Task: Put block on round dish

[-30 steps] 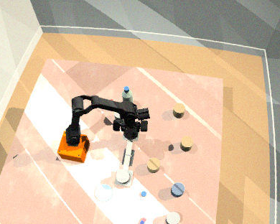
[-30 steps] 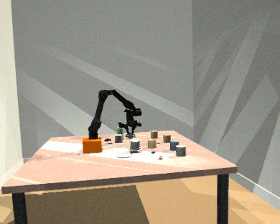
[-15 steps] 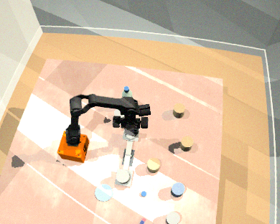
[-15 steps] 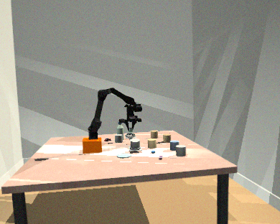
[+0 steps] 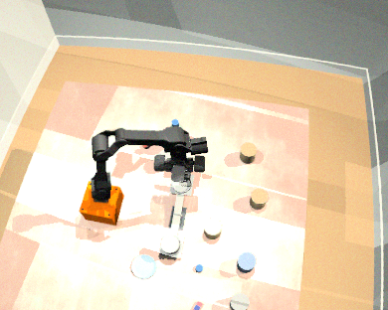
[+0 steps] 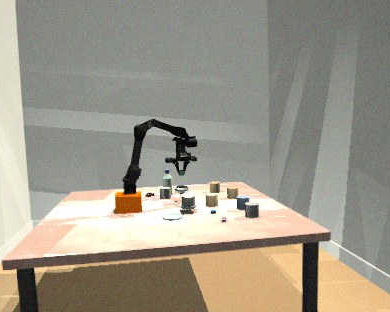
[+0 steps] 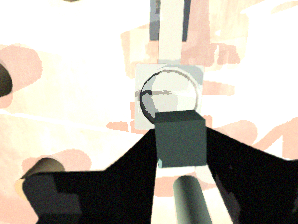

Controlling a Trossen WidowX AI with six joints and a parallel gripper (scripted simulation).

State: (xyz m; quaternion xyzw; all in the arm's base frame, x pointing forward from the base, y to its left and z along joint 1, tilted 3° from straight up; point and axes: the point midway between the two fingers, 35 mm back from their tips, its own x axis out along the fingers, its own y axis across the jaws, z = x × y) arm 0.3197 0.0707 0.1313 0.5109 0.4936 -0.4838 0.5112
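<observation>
Right now the round light-blue dish is 140 mm behind my gripper tip, 340 mm to the right of it and 170 mm below it. The rest, counted from my gripper tip: balance 10 mm behind, 120 mm to the right, 130 mm below; small blue piece 80 mm ahead, 330 mm to the right, 170 mm below; grey cup 80 mm behind, 150 mm to the left, 140 mm below.
</observation>
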